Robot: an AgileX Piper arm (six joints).
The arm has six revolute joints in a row. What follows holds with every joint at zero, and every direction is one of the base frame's.
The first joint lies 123 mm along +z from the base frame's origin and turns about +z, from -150 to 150 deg.
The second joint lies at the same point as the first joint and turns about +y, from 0 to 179.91 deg.
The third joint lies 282.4 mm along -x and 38.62 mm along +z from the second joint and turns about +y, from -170 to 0 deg.
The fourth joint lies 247.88 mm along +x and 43.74 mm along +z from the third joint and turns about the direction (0.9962, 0, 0.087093), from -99.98 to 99.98 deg.
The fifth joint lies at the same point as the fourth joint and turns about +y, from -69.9 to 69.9 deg.
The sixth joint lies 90.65 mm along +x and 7.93 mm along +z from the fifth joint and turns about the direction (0.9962, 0, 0.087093), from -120 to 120 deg.
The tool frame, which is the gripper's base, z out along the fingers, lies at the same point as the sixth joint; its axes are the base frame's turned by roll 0, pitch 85.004 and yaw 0 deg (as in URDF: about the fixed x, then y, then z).
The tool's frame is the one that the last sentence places.
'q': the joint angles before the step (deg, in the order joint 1, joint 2, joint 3, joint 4, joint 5, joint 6). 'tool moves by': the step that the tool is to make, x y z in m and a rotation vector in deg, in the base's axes. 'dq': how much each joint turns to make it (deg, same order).
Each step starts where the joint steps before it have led.
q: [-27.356 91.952 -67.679 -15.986 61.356 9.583]
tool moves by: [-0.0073 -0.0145 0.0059 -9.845 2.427 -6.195]
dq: [-0.002 -0.009 0.001 -12.249 1.241 10.554]
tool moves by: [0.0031 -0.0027 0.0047 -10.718 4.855 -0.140]
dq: [2.857 0.967 -0.001 -13.148 2.821 7.005]
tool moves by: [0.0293 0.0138 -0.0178 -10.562 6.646 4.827]
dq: [6.816 5.731 -0.006 -13.456 2.713 7.468]
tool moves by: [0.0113 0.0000 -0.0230 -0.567 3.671 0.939]
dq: [0.866 4.359 0.006 -1.972 0.006 1.342]
